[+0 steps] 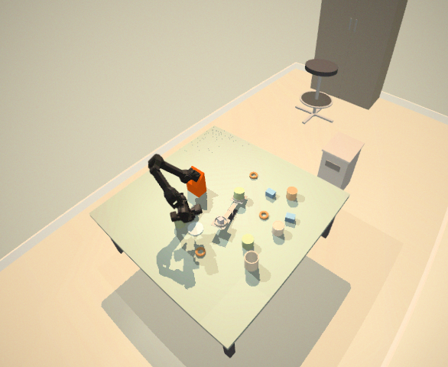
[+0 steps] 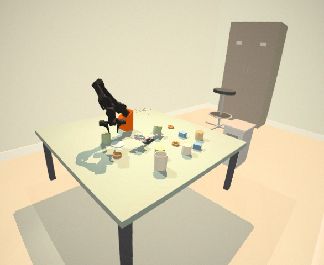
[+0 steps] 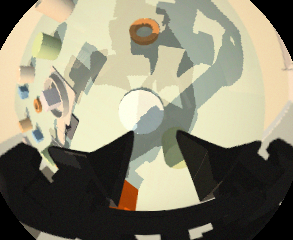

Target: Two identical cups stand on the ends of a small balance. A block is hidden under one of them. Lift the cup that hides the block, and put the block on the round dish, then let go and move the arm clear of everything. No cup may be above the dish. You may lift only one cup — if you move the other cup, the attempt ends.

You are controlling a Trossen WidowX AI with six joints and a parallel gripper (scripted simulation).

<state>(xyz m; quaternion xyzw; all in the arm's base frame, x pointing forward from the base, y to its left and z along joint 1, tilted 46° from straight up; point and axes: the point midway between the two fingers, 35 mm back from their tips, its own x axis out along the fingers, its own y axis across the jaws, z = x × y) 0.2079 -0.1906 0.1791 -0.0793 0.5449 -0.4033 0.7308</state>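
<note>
My gripper tip is 90 mm above the round pale blue dish, 20 mm to the right of it and 20 mm short of it. From my gripper tip the other things lie so: tall beige cup (440 mm ahead, 60 mm to the left, 50 mm below); balance beam (250 mm to the left, 110 mm ahead, 50 mm below); cream cup (430 mm ahead, 350 mm to the left, 50 mm below).
</note>
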